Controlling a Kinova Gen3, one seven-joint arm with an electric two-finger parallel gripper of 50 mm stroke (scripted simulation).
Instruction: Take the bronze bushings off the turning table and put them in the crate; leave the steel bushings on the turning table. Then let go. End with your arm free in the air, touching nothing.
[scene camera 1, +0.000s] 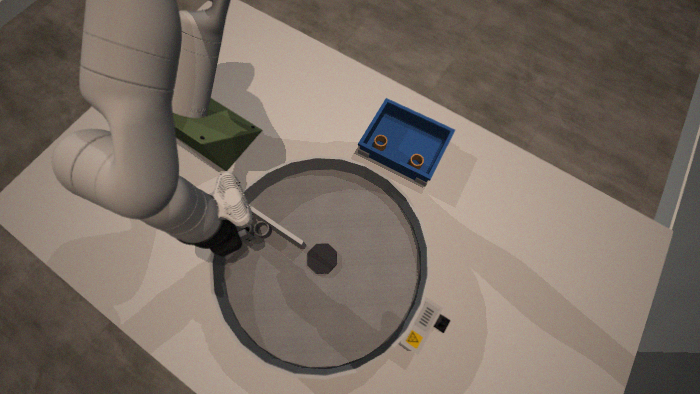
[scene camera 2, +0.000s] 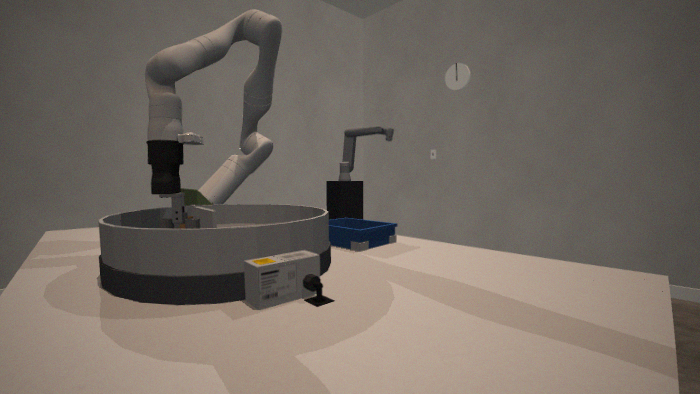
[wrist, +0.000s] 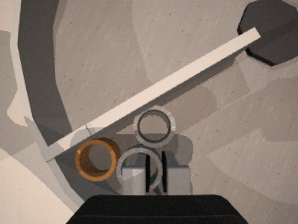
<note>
In view: my gripper (scene camera 2: 178, 221) and a blue crate (scene camera 1: 408, 132).
My gripper also shows in scene camera 1 (scene camera 1: 248, 235) and in the wrist view (wrist: 155, 164).
</note>
